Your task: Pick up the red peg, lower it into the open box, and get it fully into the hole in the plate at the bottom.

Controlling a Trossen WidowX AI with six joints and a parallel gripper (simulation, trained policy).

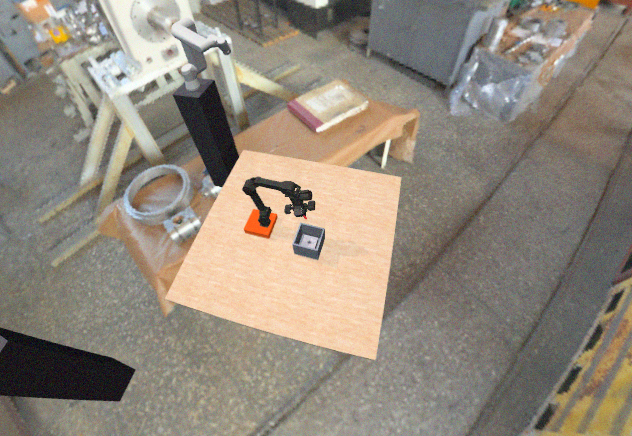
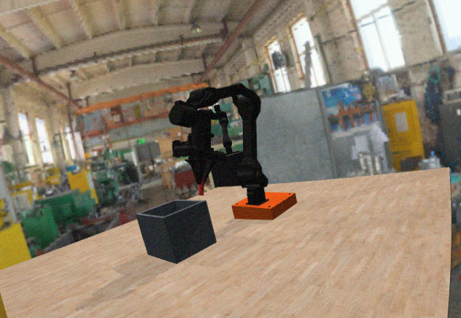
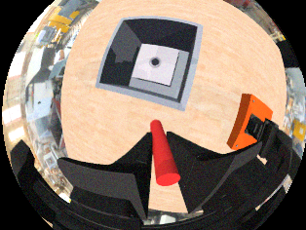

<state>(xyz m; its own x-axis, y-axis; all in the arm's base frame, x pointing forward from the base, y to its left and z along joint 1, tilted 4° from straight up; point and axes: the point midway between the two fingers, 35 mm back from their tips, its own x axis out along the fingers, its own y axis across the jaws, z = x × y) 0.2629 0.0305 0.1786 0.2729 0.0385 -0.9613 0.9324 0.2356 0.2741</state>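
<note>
My gripper tip is 60 mm short of the grey plate, 100 mm to the left of it and 150 mm above it. From my gripper tip the other things lie so: red peg (10 mm above).
</note>
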